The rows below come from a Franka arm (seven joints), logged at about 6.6 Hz.
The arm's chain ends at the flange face. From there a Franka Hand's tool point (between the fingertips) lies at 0.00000 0.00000 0.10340 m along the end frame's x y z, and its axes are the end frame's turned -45 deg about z.
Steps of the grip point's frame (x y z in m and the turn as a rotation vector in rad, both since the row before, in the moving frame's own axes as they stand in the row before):
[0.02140 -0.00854 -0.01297 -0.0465 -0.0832 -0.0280]
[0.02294 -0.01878 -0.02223 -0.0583 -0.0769 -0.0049]
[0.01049 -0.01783 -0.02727 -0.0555 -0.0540 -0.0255]
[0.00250 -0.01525 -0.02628 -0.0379 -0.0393 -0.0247]
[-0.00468 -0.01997 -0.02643 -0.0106 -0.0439 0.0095]
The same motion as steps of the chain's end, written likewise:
[0.01164 -0.03068 -0.01250 -0.0917 -0.0260 -0.0280]
[0.00428 -0.03937 -0.02175 -0.0956 -0.0132 -0.0049]
[-0.00540 -0.02802 -0.02696 -0.0774 0.0011 -0.0255]
[-0.00898 -0.01819 -0.02613 -0.0546 -0.0010 -0.0247]
[-0.01498 -0.01478 -0.02632 -0.0385 -0.0235 0.0095]

